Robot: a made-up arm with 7 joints.
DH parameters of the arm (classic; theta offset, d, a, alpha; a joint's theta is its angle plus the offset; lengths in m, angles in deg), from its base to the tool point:
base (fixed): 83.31 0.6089 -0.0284 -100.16
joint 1: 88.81 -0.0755 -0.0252 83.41
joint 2: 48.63 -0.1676 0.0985 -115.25
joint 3: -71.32 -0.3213 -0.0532 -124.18
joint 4: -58.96 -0.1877 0.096 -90
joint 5: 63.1 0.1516 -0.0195 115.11
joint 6: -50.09 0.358 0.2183 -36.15
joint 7: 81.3 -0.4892 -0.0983 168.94
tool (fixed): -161.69 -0.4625 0 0
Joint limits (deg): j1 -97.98..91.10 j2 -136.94..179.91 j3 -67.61..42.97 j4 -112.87..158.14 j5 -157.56..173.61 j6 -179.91..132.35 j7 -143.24..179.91
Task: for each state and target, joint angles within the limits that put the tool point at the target. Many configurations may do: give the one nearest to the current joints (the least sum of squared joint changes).
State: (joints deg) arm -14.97 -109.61 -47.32 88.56 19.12 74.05 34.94
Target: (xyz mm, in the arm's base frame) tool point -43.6 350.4 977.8
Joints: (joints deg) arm 10.76 -100.21 -27.20 96.53 0.21 86.21 39.76
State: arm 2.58 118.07 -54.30 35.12 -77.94 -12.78 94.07
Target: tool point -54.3 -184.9 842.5
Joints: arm -22.59 118.93 -57.28 46.28 -73.10 -14.66 103.11
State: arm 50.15 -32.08 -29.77 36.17 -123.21 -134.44 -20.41
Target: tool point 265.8 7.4 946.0
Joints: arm 48.90 -46.00 6.33 53.76 -150.74 -119.78 -49.46
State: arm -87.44 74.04 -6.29 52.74 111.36 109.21 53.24
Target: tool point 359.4 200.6 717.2
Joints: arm -90.43 97.71 11.95 50.65 109.14 99.93 36.73
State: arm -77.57 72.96 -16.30 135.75 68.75 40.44 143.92
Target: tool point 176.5 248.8 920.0
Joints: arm -89.66 97.58 6.72 137.24 37.32 28.24 136.01
